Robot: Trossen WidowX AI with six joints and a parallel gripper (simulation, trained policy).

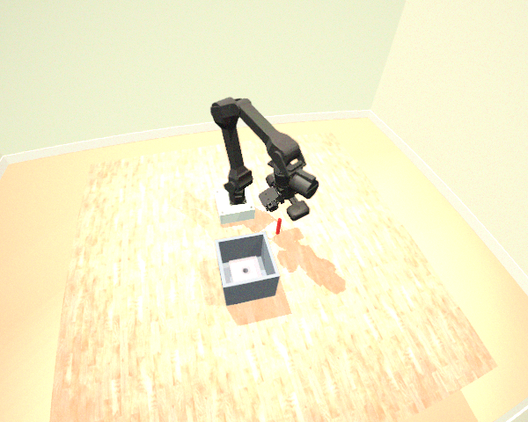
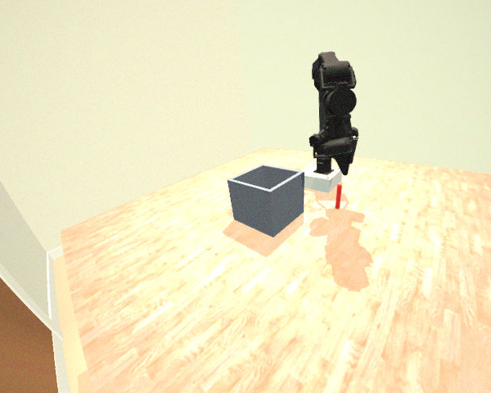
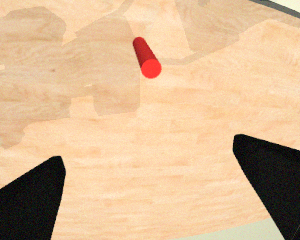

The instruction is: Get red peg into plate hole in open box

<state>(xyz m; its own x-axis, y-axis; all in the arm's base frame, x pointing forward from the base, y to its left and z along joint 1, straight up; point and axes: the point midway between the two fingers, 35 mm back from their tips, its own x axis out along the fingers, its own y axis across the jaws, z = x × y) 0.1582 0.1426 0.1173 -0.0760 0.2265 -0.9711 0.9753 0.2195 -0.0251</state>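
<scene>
My gripper tip is now 100 mm above the red peg, 20 mm to the left of it and 10 mm past it. Also, from my gripper tip: plate (180 mm to the right, 160 mm ahead, 90 mm below).
</scene>
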